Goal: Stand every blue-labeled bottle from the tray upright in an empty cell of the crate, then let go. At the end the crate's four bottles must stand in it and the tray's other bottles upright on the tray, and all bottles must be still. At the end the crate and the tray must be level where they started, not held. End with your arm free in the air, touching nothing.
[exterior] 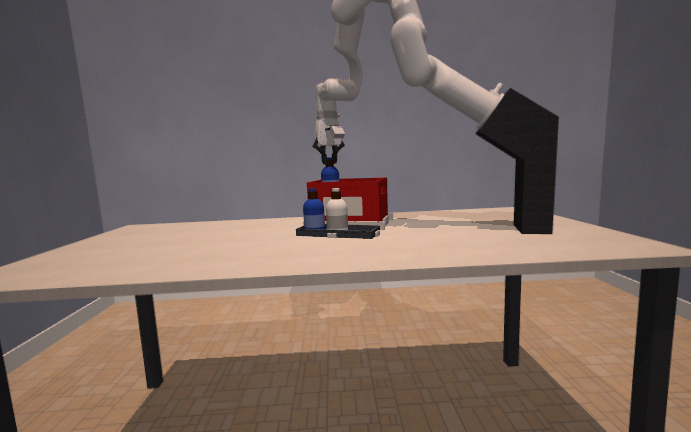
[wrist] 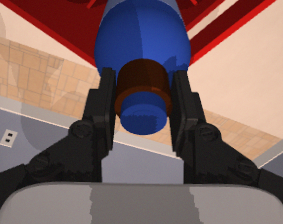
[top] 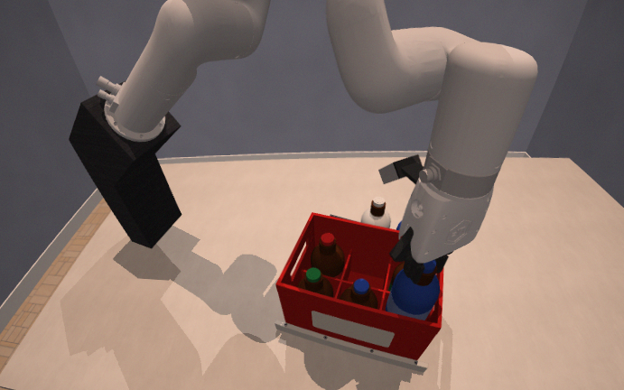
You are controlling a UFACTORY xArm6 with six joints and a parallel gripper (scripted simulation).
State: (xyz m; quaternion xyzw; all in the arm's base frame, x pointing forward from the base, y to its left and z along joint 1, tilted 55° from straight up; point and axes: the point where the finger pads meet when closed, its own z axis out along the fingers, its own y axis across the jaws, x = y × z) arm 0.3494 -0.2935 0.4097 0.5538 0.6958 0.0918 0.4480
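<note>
The crate lies 4 cm behind my hand, 9 cm to the left of it and 18 cm below it. Also, from my hand: dark tray (8 cm ahead, 23 cm to the left, 25 cm below); then white-labeled bottle (8 cm ahead, 23 cm to the left, 17 cm below).
</note>
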